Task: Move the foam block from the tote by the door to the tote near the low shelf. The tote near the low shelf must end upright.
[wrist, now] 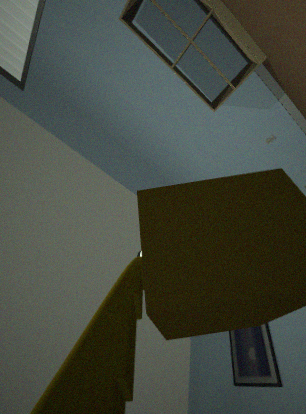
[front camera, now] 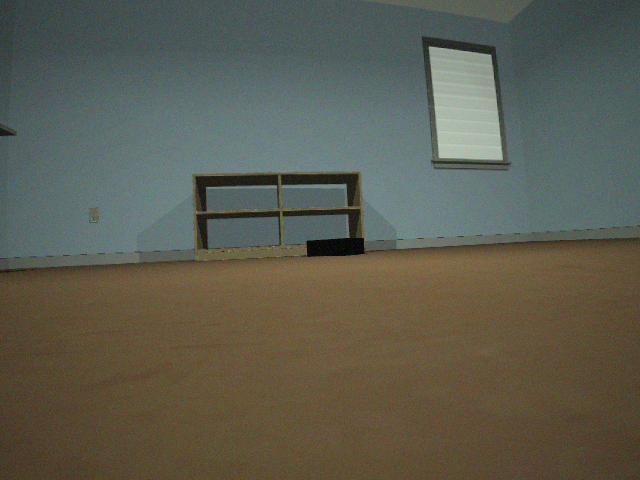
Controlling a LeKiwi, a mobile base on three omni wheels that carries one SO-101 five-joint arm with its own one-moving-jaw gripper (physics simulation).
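Frame: origin at the arm's base, x back, y right, z up, level; millimetres.
Where they show: hand at its tool point: (wrist: 147, 268).
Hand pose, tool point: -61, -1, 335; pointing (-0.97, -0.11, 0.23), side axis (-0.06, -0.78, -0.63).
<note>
After its pixels a point has its place, as x, y, z.
The foam block (wrist: 220, 250) @[-60, -9, 308], dark yellow in the dim light, fills the middle right of the wrist view. My gripper (wrist: 150, 270) @[-61, -1, 335] is shut on it; one yellow jaw presses at its left side, and the other jaw is hidden behind the block. The block is held up in the air. The tote near the low shelf (front camera: 336, 246) @[-1852, 119, -35] is a small black box far ahead in the front view, upright on the floor before the shelf's lower right corner. Its inside does not show. The tote by the door does not show in either view.
The low wooden shelf (front camera: 280, 227) @[-2244, -250, 121] (wrist: 191, 41) @[-2235, -248, 246] stands against the blue wall. A window (front camera: 467, 103) @[-2977, 1605, 1344] (wrist: 15, 40) @[-2938, 1384, 1497] is to its right, and a wall outlet (front camera: 93, 214) @[-2377, -1768, 314] to its left. Brown floor (front camera: 320, 361) @[-204, 1, -90] lies ahead. A framed picture (wrist: 252, 352) @[-283, -2063, 1489] hangs on a wall.
</note>
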